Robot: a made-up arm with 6 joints.
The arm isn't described. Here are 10 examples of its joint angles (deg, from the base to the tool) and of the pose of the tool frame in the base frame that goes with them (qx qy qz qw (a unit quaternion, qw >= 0); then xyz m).
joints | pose
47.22 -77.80 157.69 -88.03 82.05 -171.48 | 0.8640 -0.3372 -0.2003 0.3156 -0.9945 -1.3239 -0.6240
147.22 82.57 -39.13 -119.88 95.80 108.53 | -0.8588 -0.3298 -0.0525 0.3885 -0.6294 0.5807 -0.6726
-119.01 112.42 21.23 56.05 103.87 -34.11 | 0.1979 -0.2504 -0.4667 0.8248 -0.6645 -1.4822 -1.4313
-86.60 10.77 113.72 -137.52 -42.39 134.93 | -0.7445 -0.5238 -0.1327 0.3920 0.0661 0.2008 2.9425
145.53 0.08 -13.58 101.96 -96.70 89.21 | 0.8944 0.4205 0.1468 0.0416 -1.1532 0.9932 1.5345
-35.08 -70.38 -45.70 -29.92 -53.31 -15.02 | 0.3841 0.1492 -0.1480 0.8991 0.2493 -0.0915 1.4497
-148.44 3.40 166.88 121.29 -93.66 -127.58 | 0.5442 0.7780 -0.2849 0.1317 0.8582 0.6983 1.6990
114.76 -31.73 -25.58 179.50 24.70 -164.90 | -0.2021 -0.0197 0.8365 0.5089 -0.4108 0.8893 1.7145
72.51 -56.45 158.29 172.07 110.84 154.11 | 0.5092 -0.5703 0.5211 0.3793 -0.5889 -1.7956 0.2801
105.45 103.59 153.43 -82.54 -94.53 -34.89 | 0.1239 -0.5982 -0.7905 0.0435 -0.7263 1.9933 1.1773
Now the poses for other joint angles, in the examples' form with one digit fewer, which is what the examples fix.
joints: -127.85 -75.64 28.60 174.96 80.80 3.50
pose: 0.464 -0.862 0.061 0.197 0.880 1.109 1.968
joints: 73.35 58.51 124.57 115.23 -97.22 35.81
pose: -0.456 0.151 -0.331 0.812 0.586 1.423 2.317
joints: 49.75 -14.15 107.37 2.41 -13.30 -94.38
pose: 0.623 -0.334 0.697 0.122 -0.681 -0.807 2.760
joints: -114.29 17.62 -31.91 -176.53 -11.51 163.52
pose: 0.332 0.084 -0.806 0.483 -0.705 -1.566 0.565
